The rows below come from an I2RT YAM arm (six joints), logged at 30 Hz.
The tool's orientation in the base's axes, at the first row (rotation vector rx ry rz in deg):
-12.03, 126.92, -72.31
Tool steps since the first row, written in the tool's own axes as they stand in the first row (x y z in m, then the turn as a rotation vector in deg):
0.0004, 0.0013, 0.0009, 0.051, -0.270, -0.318
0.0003, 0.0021, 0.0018, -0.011, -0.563, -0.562
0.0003, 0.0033, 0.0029, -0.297, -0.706, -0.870
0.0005, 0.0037, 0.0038, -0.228, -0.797, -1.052
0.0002, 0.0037, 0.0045, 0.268, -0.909, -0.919
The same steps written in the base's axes. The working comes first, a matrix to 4 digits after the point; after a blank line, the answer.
The tool's axes in the first row as the columns of a matrix, in the base's axes (used below as rounded here):
-0.8222, 0.1414, 0.5514
-0.4022, 0.5411, -0.7385
-0.4028, -0.8290, -0.3880

0.0004, -0.0001, -0.0016, -0.255, 0.068, 0.327
0.0010, -0.0003, -0.0026, -0.380, 0.115, 0.689
0.0018, -0.0005, -0.0040, -0.335, 0.380, 1.042
0.0022, -0.0010, -0.0047, -0.505, 0.437, 1.161
0.0028, -0.0014, -0.0049, -0.856, 0.079, 1.002

